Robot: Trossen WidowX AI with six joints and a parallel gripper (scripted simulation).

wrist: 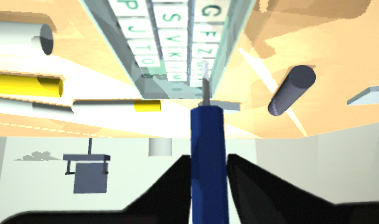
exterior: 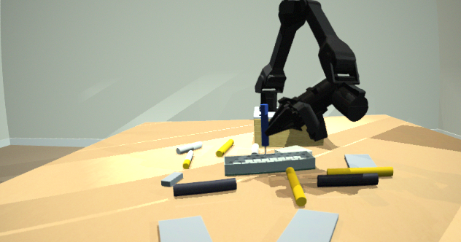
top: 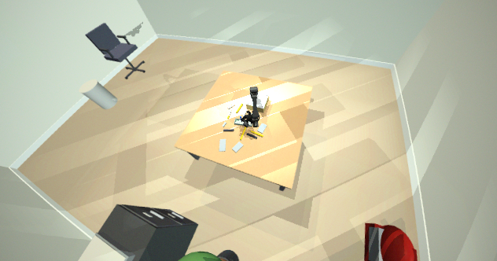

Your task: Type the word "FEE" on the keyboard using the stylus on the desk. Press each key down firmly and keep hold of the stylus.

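Now: the F key 70 mm below my gripper tip. Round my gripper tip: blue stylus (10 mm below); yellow cylinder (110 mm ahead, 80 mm below, 50 mm to the left); E key (80 mm to the left, 70 mm below, 10 mm behind).
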